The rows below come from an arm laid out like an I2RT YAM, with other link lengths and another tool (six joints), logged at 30 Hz.
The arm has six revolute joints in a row. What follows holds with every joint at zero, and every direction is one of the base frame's. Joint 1 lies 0.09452 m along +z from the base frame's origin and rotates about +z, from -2.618 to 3.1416 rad. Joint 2 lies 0.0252 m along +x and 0.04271 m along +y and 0.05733 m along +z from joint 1 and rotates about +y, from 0 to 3.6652 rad. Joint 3 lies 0.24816 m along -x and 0.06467 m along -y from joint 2 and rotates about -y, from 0 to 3.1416 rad. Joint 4 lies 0.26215 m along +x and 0.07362 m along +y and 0.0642 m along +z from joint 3 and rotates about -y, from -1.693 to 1.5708 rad. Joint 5 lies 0.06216 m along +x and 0.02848 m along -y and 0.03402 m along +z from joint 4 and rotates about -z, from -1.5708 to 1.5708 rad. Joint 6 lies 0.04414 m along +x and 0.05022 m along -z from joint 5 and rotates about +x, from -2.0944 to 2.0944 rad. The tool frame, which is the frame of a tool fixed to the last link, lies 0.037 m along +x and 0.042 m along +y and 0.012 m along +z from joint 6; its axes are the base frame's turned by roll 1.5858, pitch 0.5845 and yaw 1.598 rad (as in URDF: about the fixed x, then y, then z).
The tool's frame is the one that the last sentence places.
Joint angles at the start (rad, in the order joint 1, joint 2, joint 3, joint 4, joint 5, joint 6):
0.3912, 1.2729, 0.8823, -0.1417, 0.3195, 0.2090
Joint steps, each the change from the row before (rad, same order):
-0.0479, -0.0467, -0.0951, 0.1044, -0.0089, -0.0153
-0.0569, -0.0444, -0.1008, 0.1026, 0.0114, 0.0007
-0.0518, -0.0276, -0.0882, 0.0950, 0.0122, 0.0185
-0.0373, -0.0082, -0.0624, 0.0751, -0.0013, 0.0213
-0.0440, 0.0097, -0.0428, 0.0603, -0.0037, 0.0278
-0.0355, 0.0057, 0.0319, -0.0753, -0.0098, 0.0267
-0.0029, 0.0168, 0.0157, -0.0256, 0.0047, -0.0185
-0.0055, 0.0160, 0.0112, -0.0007, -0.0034, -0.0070
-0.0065, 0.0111, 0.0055, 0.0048, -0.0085, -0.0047
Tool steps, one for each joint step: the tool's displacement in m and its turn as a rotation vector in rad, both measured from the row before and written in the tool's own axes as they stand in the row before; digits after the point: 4 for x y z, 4 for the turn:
-0.0097, -0.0172, 0.0023, -0.0309, -0.0479, 0.0234
-0.0125, -0.0217, 0.0034, -0.0105, -0.0716, 0.0385
-0.0108, -0.0204, 0.0043, -0.0029, -0.0650, 0.0492
-0.0065, -0.0151, 0.0038, -0.0034, -0.0365, 0.0413
-0.0087, -0.0136, 0.0064, 0.0092, -0.0359, 0.0456
-0.0099, -0.0012, 0.0053, 0.0549, -0.0064, 0.0251
0.0006, -0.0018, 0.0034, 0.0273, 0.0007, -0.0252
-0.0006, 0.0005, 0.0032, 0.0063, 0.0004, -0.0064
-0.0006, 0.0001, 0.0024, 0.0008, 0.0030, -0.0023

